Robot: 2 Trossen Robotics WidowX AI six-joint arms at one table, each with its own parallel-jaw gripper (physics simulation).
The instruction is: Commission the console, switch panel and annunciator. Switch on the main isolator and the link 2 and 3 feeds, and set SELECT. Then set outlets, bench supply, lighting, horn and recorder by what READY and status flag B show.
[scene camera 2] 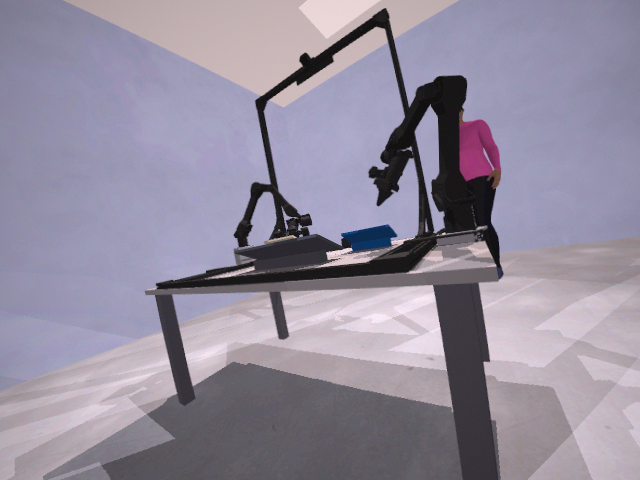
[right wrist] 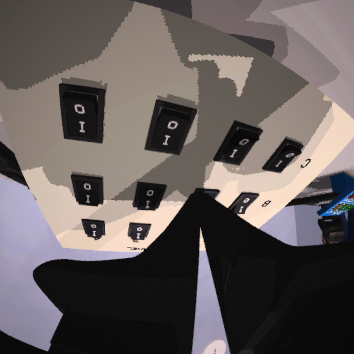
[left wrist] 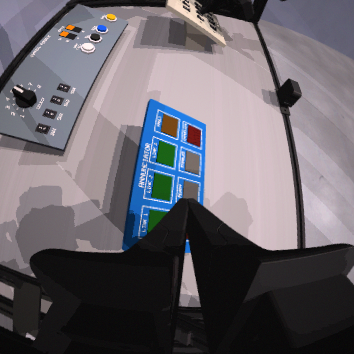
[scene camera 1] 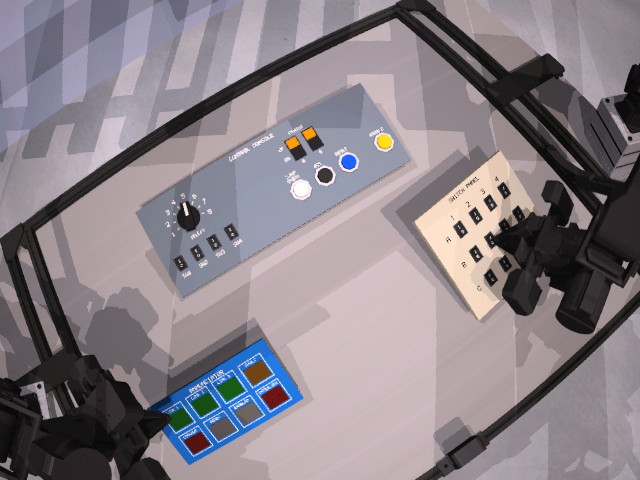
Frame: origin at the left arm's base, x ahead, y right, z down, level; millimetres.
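Seen in the pictures: left gripper, fingertip midpoint: [scene camera 2: 377,205] [left wrist: 185,204] [scene camera 1: 169,418]; right gripper, fingertip midpoint: [right wrist: 197,199] [left wrist: 200,12] [scene camera 1: 494,240]; left arm's base, link origin: [scene camera 2: 461,230] [scene camera 1: 25,414]; right arm's base, link origin: [scene camera 2: 243,247] [scene camera 1: 635,116].
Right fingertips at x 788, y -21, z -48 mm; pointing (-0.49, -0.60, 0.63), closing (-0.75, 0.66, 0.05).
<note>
Offsets run from my right fingertips to a thing's top centre. "spot": to the spot under its first point.
The grey control console @(spot: dx -308, dy -196, dz +9 mm) [scene camera 1: 248,196] [left wrist: 55,65] has a SELECT knob @(dx -403, dy -188, dz -25 mm) [scene camera 1: 188,215] with its pointer toward 5. Its two status flags [scene camera 1: 295,148] [scene camera 1: 312,138] show orange in their upper halves. The cream switch panel [scene camera 1: 449,258] [right wrist: 125,165] bears three rows of black rockers. My right gripper [scene camera 1: 497,241] [right wrist: 197,199] is shut and empty, its tips at rocker B2 @(dx -5, dy -1, dz -7 mm) [right wrist: 207,192], partly hiding it. The blue annunciator [scene camera 1: 280,374] [left wrist: 136,210] shows green link tiles, a brown FAULT tile and grey READY and ENABLED tiles. My left gripper [scene camera 1: 168,419] [scene camera 2: 379,203] [left wrist: 185,204] is shut and empty, above its LINK 1 end.
A black frame [scene camera 1: 206,117] runs along the table edge, with a tall gantry [scene camera 2: 266,142] rising from it. The console also has white @(dx -231, dy -182, dz +9 mm) [scene camera 1: 300,189], black @(dx -191, dy -192, dz +9 mm) [scene camera 1: 325,175], blue @(dx -150, dy -202, dz +9 mm) [scene camera 1: 348,161] and yellow @(dx -86, dy -218, dz +9 mm) [scene camera 1: 384,141] buttons. A person in pink [scene camera 2: 475,149] stands behind the left arm.
</note>
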